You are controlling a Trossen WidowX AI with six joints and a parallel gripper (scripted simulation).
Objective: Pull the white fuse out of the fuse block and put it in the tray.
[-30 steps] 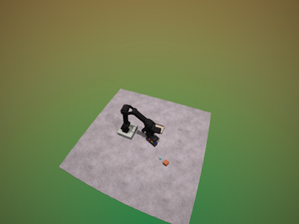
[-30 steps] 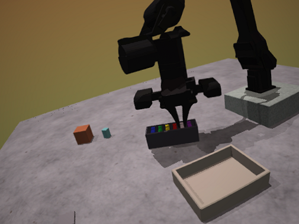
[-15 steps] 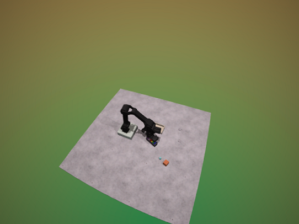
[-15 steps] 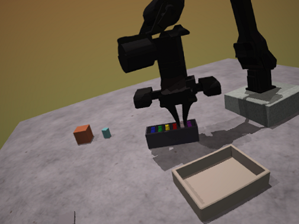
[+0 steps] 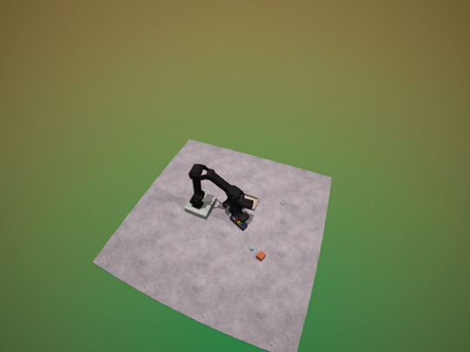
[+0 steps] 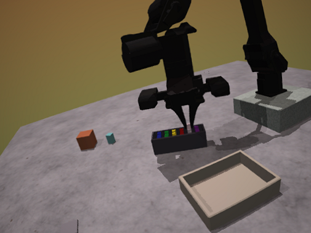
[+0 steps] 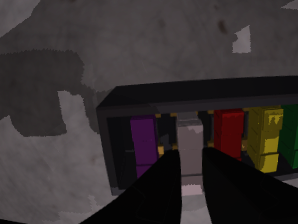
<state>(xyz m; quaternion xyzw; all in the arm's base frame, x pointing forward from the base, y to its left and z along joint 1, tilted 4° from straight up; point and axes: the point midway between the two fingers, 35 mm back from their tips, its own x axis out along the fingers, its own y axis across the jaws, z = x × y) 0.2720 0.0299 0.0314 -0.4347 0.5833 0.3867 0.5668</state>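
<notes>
Right now my gripper tip is 17 cm to the right of the tray, 4 cm above it and 1 cm short of it. From my gripper tip the other things lie so: teal cube (18 cm ahead, 14 cm to the right, 3 cm below); orange cube (25 cm ahead, 16 cm to the right, 2 cm below); white fuse (1 cm below).
</notes>
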